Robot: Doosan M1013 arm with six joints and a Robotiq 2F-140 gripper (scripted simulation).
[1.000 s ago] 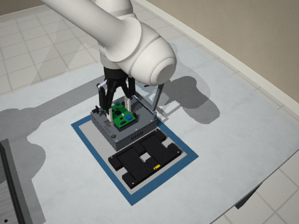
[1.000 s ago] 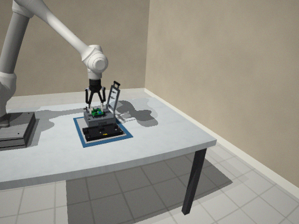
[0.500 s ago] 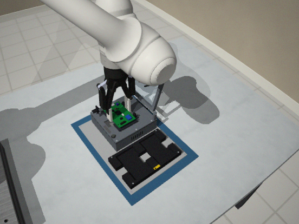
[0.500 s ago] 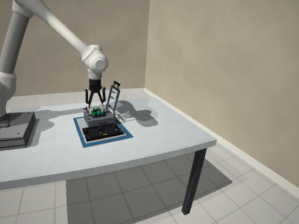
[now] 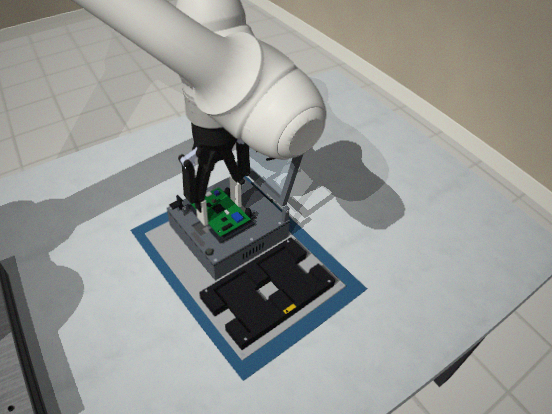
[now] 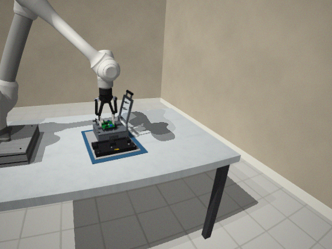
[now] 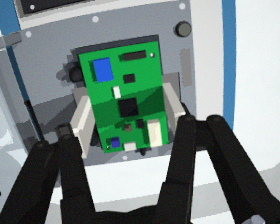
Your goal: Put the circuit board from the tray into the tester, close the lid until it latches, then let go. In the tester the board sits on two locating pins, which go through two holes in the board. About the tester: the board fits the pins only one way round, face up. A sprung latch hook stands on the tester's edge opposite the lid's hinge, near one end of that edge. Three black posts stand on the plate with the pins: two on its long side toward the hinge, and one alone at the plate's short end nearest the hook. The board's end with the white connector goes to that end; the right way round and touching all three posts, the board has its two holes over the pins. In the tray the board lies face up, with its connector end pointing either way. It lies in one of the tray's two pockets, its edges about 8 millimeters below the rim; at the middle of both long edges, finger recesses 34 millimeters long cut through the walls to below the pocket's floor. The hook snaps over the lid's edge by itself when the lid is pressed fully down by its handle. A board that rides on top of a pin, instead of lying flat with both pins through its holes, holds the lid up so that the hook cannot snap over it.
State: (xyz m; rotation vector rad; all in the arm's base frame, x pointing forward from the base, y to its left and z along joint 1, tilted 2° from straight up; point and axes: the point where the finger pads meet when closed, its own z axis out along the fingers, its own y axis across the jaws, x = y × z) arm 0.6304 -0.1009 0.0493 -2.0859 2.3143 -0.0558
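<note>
The green circuit board is 2 cm below my hand. From my hand the other things lie so: latch hook (5 cm behind, 6 cm to the left, 2 cm below); tester lid (12 cm ahead, 1 cm to the right, 8 cm above).
</note>
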